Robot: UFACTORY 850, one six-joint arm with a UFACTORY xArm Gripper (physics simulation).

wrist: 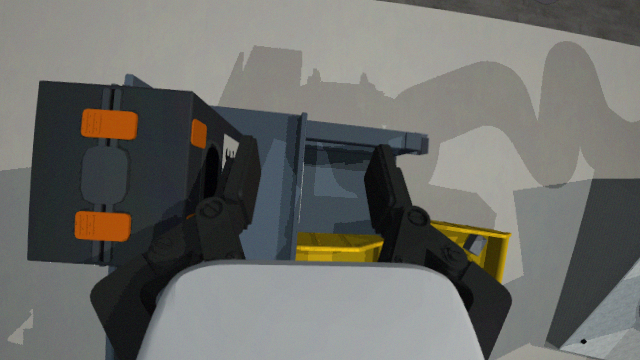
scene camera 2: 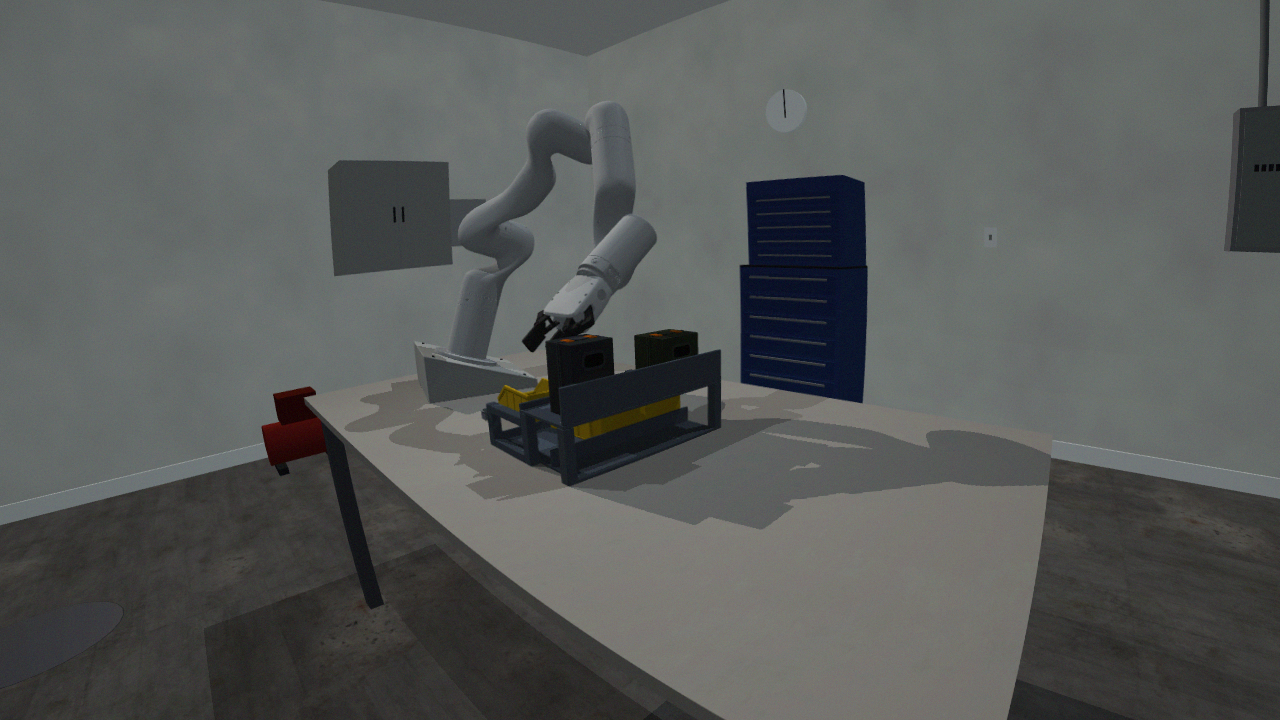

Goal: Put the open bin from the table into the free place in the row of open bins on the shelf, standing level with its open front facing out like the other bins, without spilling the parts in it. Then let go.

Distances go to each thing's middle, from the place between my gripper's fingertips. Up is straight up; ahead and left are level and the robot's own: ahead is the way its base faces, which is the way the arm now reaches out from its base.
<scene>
I see the shelf bay (scene camera 2: 590,466) 20 mm ahead of my hand, 140 mm to the left of it and 190 mm below it.
</scene>
